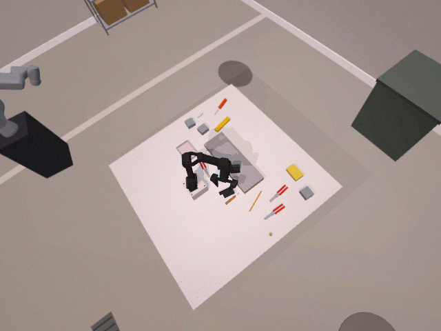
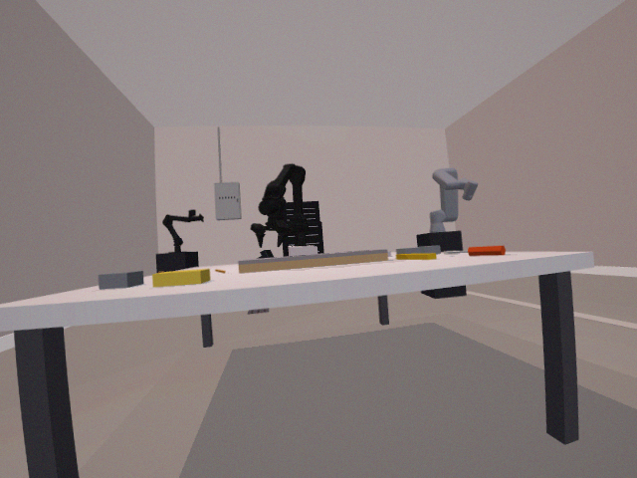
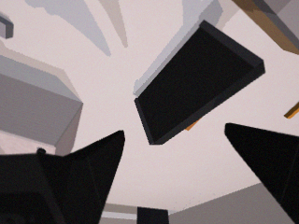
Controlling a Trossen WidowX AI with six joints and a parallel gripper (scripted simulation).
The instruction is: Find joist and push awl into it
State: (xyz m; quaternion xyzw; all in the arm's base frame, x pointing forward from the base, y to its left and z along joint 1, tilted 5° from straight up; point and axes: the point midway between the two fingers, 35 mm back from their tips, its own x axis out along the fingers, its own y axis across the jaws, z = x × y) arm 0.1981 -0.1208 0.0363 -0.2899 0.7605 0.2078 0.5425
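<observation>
Now: the stud finder 30 mm ahead of my gripper tip, 30 mm to the right of it and 60 mm below it. The rest, counted from my gripper tip: orange pencil (160 mm ahead, 170 mm to the right, 80 mm below); awl (40 mm ahead, 70 mm to the right, 80 mm below); square light (50 mm ahead, 50 mm to the right, 70 mm below).
</observation>
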